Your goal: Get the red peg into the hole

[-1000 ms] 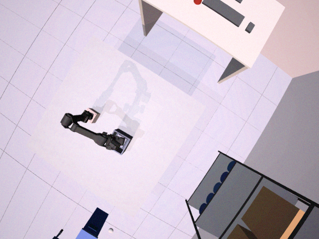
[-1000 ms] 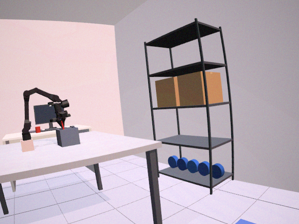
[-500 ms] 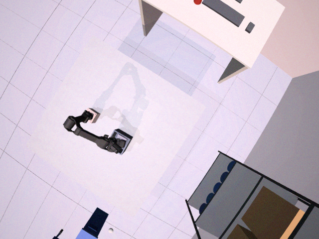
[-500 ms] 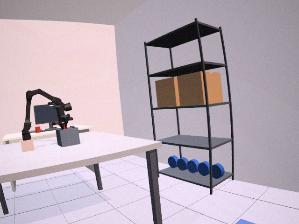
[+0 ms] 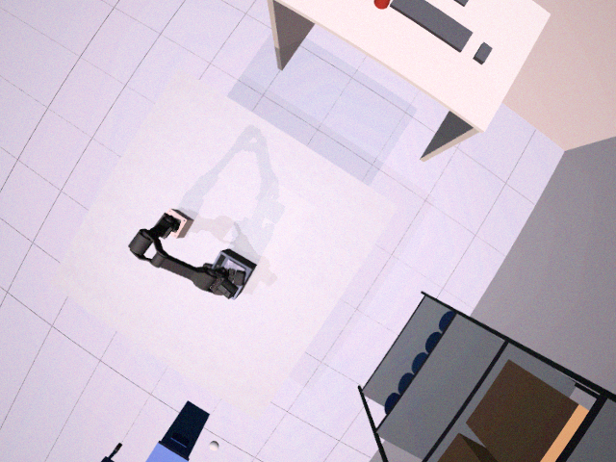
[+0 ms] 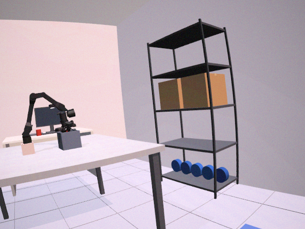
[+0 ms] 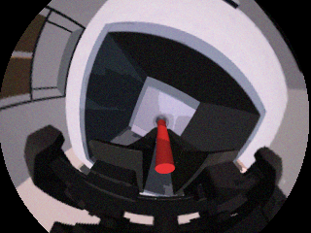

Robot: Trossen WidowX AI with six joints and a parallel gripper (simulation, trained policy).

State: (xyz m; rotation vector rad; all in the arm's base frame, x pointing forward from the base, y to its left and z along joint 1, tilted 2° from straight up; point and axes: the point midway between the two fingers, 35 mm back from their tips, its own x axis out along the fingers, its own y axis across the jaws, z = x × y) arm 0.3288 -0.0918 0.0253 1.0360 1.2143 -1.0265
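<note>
My gripper tip is 2 cm below the red peg. The rest, counted from my gripper tip: plate 4 cm below.
</note>
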